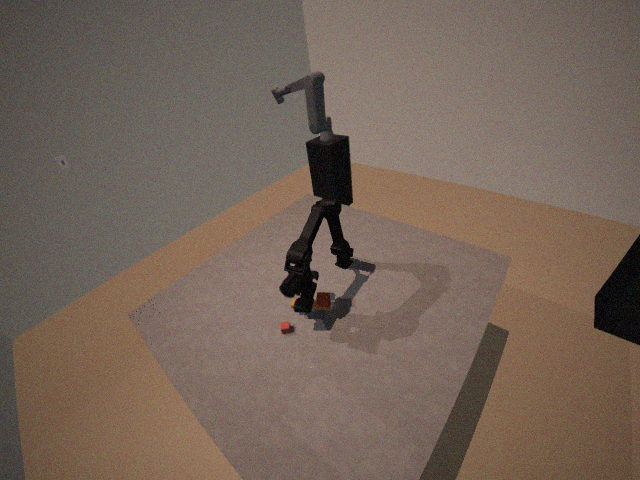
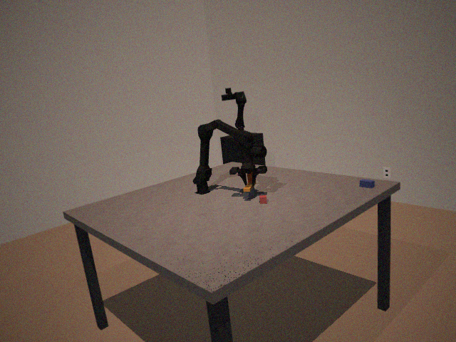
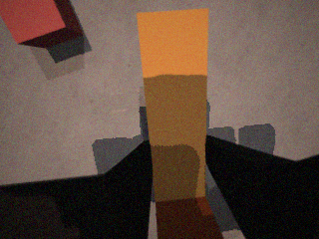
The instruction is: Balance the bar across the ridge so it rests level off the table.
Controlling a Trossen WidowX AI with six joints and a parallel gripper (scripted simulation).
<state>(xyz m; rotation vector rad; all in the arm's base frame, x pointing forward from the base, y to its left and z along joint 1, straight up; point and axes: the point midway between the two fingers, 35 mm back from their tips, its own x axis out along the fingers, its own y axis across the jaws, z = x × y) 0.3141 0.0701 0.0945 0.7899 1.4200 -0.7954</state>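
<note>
Now: gripper tip 120 mm short of the red cube, 40 mm above it and 30 mm to the left of it. From my gripper tip the other things lie so: blue block: 430 mm to the left, 430 mm ahead, 40 mm below.
</note>
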